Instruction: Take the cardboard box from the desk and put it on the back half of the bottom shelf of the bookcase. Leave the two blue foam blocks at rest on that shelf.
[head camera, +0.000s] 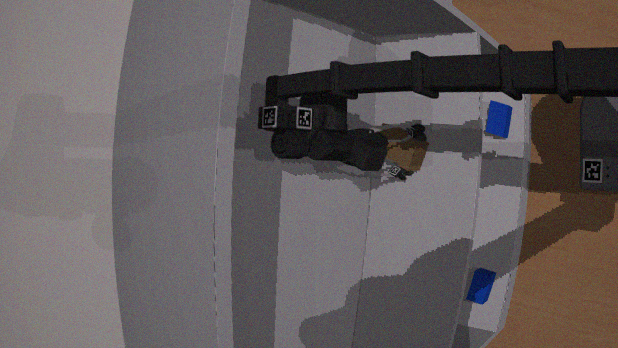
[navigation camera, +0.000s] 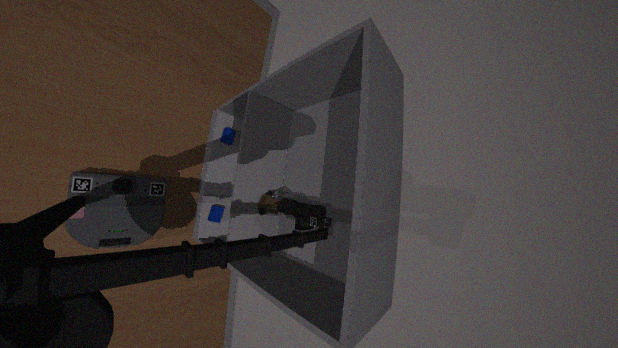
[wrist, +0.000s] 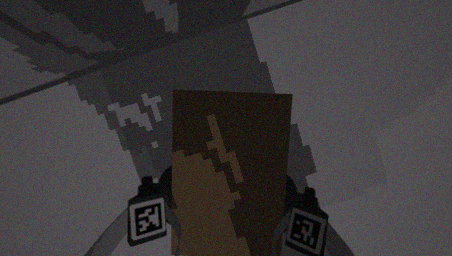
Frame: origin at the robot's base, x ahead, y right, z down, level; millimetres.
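Seen in the pictures: gripper, fingertip midpoint: (head camera: 416, 152) (navigation camera: 263, 201) (wrist: 227, 187); robot's base, origin of the base link: (navigation camera: 123, 185).
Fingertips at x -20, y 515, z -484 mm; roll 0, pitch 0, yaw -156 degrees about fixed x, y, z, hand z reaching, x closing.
Pixels of each thing's top centre, then the offset from my fingertips to it. "spot": a spot on its surface instead. Level surfaces: height alone.
- brown cardboard box, middle of its top: (wrist: 229, 178) (head camera: 394, 146) (navigation camera: 272, 205) dx -10, dy +21, dz -51 mm
- grey bookcase, surface spot: (head camera: 165, 225) spot: dx +92, dy -50, dz -576 mm
- bottom shelf, its level: dz +384 mm
- wooden floor, its level: dz +484 mm
The brown cardboard box (head camera: 412, 155) (navigation camera: 270, 201) (wrist: 250, 135) is held between the two fingers of my gripper (head camera: 408, 152) (navigation camera: 269, 202) (wrist: 227, 187). The gripper is shut on it, and the box reaches out past the fingertips. In the head and navigation views, turned sideways, gripper and box show against the grey bookcase (head camera: 165, 225) (navigation camera: 379, 175), higher than the bottom shelf (head camera: 500, 205) (navigation camera: 216, 172). Their depth relative to its front is hard to tell. One blue foam block (head camera: 499, 119) (navigation camera: 216, 213) and another blue foam block (head camera: 481, 286) (navigation camera: 228, 135) rest apart on that shelf. The desk does not show.
My telescoping arm (head camera: 455, 75) (navigation camera: 145, 260) crosses the head and navigation views. My dark wheeled base (head camera: 597, 135) (navigation camera: 110, 215) stands on the wooden floor (head camera: 560, 305) (navigation camera: 150, 75) in front of the bookcase. A pale wall (head camera: 55, 275) (navigation camera: 500, 100) lies beyond.
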